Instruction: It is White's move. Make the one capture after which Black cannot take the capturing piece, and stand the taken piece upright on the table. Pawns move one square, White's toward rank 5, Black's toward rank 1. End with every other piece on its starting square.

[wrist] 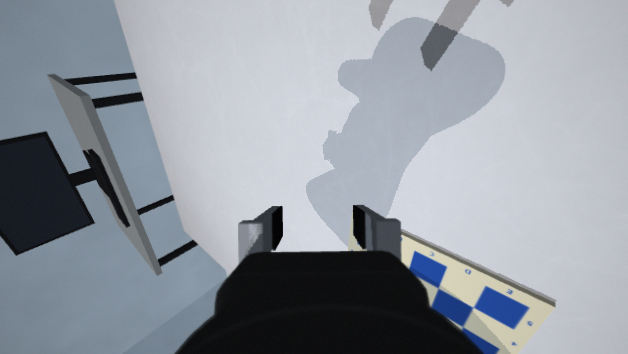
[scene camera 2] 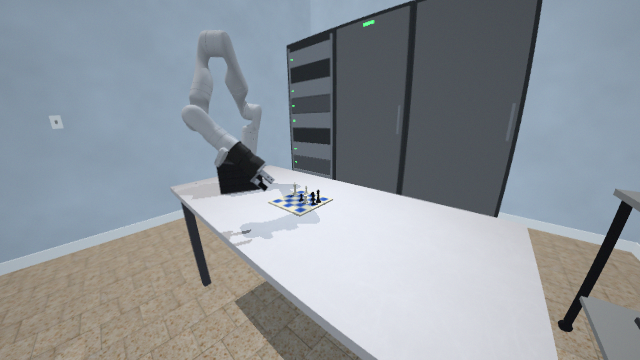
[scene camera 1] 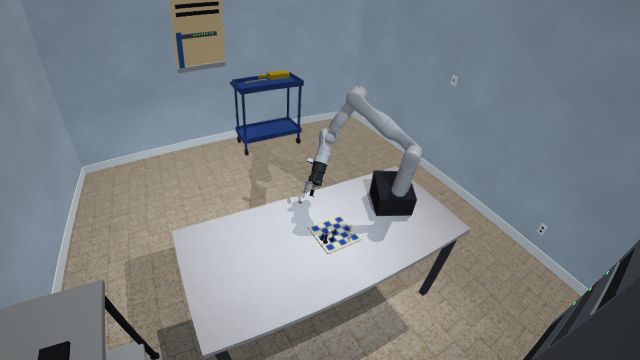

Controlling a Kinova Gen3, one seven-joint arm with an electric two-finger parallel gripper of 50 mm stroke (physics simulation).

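Places are measured from the arm's base along level axes (x ahead, y left, z up), in millimetres.
Pixels of known places: gripper, fingertip midpoint: (wrist: 317,220) (scene camera 2: 269,185) (scene camera 1: 307,194); arm's base, origin of the base link: (scene camera 1: 398,190).
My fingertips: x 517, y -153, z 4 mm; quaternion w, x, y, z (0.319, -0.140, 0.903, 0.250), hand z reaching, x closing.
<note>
Ahead of a thing's pixels: the offset from my fingertips to its top centre. Level surfaces: height alone.
A blue and cream chessboard @(78 mm back, 200 mm left, 138 mm down) (scene camera 1: 330,247) (scene camera 2: 300,210) (wrist: 501,307) lies on the table. In the scene camera 2 view, a tall white piece @(158 mm back, 230 mm left, 74 mm down) (scene camera 2: 295,189) and a smaller white piece @(125 mm back, 275 mm left, 94 mm down) (scene camera 2: 306,190) stand toward the board's back. Another white piece @(42 mm back, 200 mm left, 105 mm down) (scene camera 2: 305,199) stands among the black ones: a short black piece @(75 mm back, 202 mm left, 106 mm down) (scene camera 2: 301,198), a black piece @(1 mm back, 210 mm left, 106 mm down) (scene camera 2: 313,198) and a tall black piece @(1 mm back, 242 mm left, 74 mm down) (scene camera 2: 318,196). Their exact squares are too small to tell. My gripper (scene camera 1: 309,191) (scene camera 2: 266,182) (wrist: 317,220) is open and empty, tilted, above the table to one side of the board. The pieces are hidden or outside the wrist view.
The arm's black base (scene camera 1: 392,195) stands on the white table @(144 mm down) (scene camera 1: 250,280) (scene camera 2: 400,250). A blue cart (scene camera 1: 270,131) stands behind the table. Tall grey cabinets (scene camera 2: 370,100) stand beyond it in the scene camera 2 view. A side table (scene camera 1: 50,310) (wrist: 107,145) bears a dark monitor (wrist: 40,192).
</note>
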